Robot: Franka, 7 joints.
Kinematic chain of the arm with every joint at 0, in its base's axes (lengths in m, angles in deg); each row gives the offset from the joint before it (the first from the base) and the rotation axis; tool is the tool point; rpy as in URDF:
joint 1: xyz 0 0 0.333 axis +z
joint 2: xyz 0 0 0 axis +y
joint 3: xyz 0 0 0.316 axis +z
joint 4: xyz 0.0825 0 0 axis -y
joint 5: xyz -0.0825 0 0.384 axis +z
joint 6: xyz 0 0 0 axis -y
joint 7: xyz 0.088 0 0 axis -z
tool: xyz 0 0 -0.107 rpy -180 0 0
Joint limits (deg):
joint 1: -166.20..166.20
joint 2: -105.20..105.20
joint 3: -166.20..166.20
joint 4: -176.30..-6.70
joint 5: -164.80..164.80
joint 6: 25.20..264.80
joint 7: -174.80..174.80
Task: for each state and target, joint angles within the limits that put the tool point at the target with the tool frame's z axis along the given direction. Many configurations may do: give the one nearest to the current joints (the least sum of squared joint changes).
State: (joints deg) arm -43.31 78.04 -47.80 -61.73 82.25 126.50 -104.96
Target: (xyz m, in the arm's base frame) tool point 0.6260 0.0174 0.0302 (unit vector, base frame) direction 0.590 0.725 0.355
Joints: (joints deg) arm -25.08 66.02 19.62 -95.58 111.04 92.94 -104.96
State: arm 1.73 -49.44 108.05 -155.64 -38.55 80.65 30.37
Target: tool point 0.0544 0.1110 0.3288 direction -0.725 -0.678 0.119
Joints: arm -8.21 -72.49 85.32 -165.85 0.94 36.96 30.37
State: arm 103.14 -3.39 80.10 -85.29 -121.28 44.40 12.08
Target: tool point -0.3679 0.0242 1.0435 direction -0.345 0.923 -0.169
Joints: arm 142.03 15.54 91.44 -33.26 -119.86 75.98 12.08
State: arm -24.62 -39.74 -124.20 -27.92 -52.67 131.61 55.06
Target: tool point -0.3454 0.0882 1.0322 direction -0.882 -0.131 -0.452
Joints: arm -35.32 -17.59 -106.78 -6.79 -33.09 82.00 55.06
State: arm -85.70 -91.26 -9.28 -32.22 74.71 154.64 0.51
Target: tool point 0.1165 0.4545 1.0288 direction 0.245 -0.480 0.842
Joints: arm -112.31 -58.88 -14.58 -38.82 50.37 126.02 0.51
